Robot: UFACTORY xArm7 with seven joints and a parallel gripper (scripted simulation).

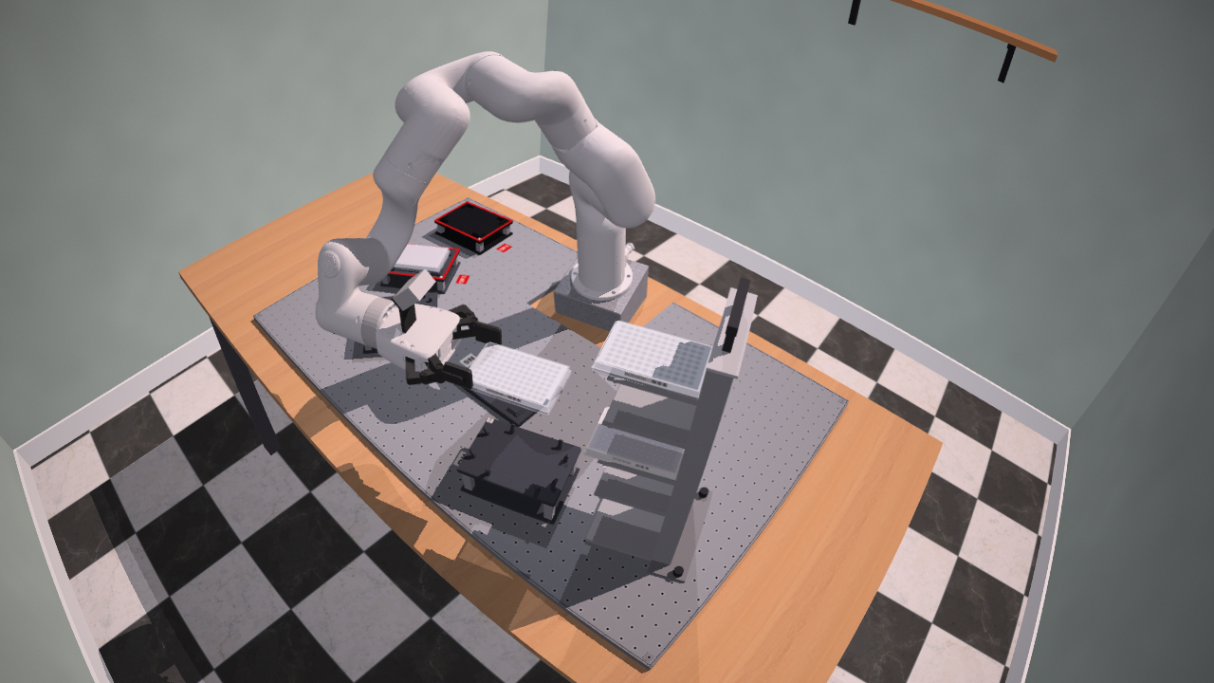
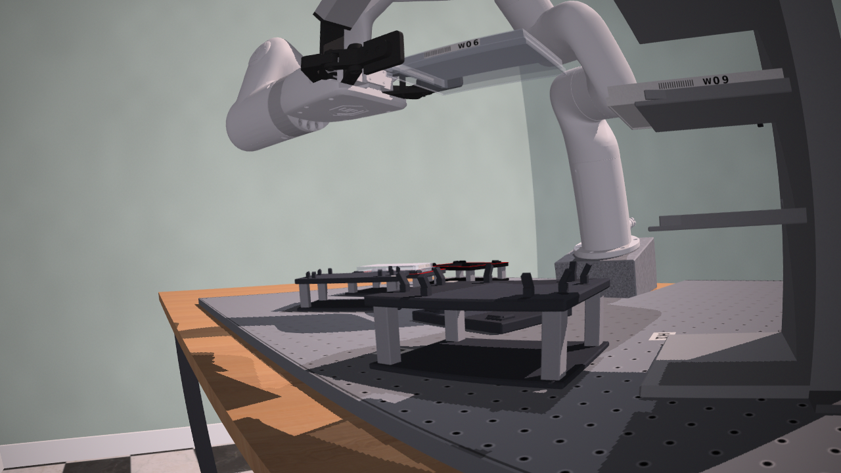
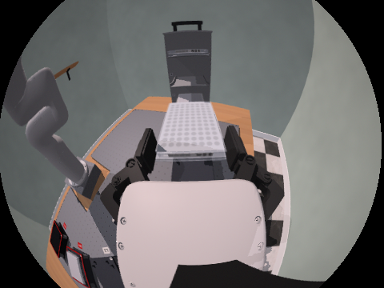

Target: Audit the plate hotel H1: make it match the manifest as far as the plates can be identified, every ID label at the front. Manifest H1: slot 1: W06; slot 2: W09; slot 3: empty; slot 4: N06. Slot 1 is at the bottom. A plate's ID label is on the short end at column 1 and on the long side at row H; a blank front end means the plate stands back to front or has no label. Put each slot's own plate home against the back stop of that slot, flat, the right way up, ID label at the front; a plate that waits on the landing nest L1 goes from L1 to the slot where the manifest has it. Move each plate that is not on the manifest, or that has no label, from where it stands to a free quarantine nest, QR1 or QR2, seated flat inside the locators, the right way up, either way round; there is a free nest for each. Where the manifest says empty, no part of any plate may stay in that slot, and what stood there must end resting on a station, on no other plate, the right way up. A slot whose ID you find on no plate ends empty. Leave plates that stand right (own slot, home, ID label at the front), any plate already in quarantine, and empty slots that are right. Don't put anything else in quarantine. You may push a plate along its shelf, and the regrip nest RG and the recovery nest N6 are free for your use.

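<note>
Right now the clear well plate W06 is 5 cm to the left of my hand, 2 cm below it and 1 cm behind it. Round my hand: plate labelled W09: 23 cm to the left, 7 cm below, 6 cm behind; then clear plate labelled N06: 23 cm to the left, 8 cm above, 6 cm behind; then raised black nest: 20 cm below, 5 cm to the left, 1 cm behind.
</note>
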